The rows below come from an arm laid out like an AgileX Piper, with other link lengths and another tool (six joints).
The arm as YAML. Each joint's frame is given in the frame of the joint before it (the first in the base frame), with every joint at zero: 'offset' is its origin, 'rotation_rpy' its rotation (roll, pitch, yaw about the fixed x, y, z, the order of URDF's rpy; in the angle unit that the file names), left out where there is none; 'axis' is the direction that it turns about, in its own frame. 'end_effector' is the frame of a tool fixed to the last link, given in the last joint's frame.
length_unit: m
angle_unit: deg
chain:
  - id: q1
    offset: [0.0, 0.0, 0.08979]
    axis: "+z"
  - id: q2
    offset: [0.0, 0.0, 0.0]
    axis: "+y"
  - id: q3
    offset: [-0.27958, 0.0, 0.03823]
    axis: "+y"
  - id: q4
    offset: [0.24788, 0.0, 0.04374]
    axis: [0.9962, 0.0, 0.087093]
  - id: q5
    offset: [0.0, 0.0, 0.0]
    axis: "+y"
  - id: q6
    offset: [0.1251, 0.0, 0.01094]
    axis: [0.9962, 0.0, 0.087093]
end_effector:
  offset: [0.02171, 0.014, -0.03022]
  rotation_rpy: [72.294, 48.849, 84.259]
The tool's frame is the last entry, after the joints.
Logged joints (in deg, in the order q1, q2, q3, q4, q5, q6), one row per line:
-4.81, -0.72, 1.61, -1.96, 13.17, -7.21
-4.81, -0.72, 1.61, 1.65, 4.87, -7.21
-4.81, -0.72, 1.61, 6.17, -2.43, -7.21
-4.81, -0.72, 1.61, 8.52, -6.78, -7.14
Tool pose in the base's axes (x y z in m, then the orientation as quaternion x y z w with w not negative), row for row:
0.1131, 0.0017, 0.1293, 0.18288, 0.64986, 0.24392, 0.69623
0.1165, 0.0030, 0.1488, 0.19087, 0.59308, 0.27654, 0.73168
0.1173, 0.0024, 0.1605, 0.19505, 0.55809, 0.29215, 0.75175
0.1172, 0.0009, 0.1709, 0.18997, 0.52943, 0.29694, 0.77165
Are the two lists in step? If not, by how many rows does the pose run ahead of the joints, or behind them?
The pose runs 1 row ahead of the joints: the pose in row i belongs to the joints in row i + 1.
